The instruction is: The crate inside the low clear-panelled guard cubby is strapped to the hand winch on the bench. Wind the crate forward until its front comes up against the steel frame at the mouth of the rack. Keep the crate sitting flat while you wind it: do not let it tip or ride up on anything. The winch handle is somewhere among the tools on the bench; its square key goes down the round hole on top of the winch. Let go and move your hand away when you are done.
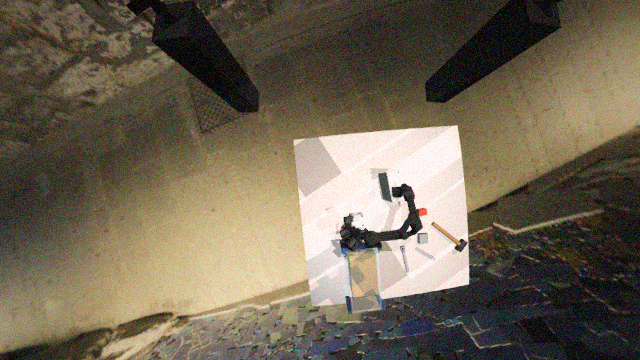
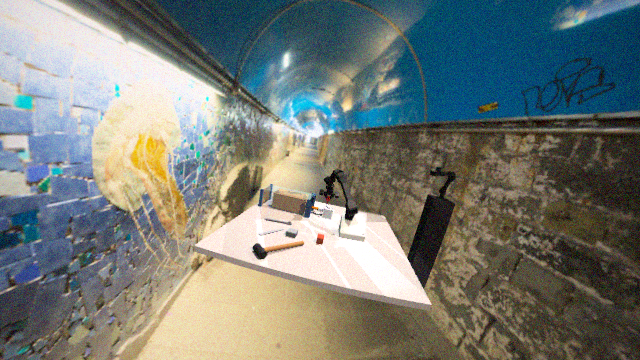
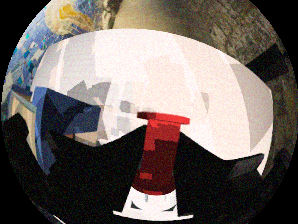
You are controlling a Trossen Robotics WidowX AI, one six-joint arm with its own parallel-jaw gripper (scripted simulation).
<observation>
In view: my gripper (image 3: 159, 131), a red knob (image 3: 155, 177), a blue steel frame (image 3: 61, 113) and a hand winch (image 3: 136, 200).
</observation>
